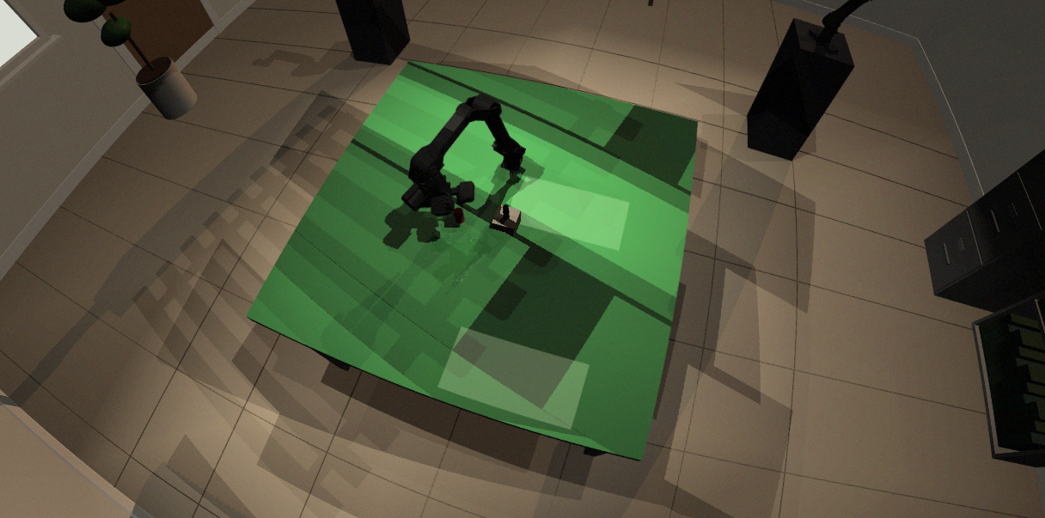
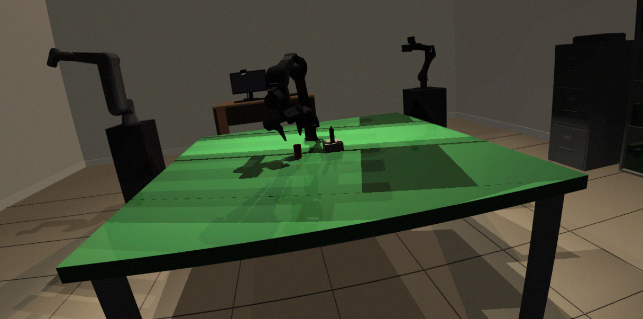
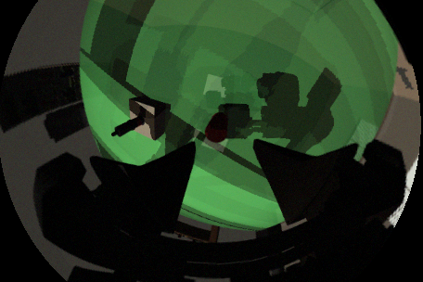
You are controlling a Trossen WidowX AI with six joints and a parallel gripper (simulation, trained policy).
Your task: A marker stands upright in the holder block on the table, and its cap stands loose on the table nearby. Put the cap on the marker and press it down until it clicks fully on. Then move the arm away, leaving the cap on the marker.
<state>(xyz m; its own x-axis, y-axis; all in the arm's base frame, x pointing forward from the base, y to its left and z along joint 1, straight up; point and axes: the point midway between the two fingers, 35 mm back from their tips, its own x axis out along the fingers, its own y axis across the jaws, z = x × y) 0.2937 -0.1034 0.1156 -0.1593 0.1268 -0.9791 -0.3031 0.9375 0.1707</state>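
Now: gripper tip 1 cm past the red cap, 1 cm to the right of it and 6 cm above it. Round my gripper tip: pale holder block (5 cm behind, 16 cm to the left, 7 cm below).
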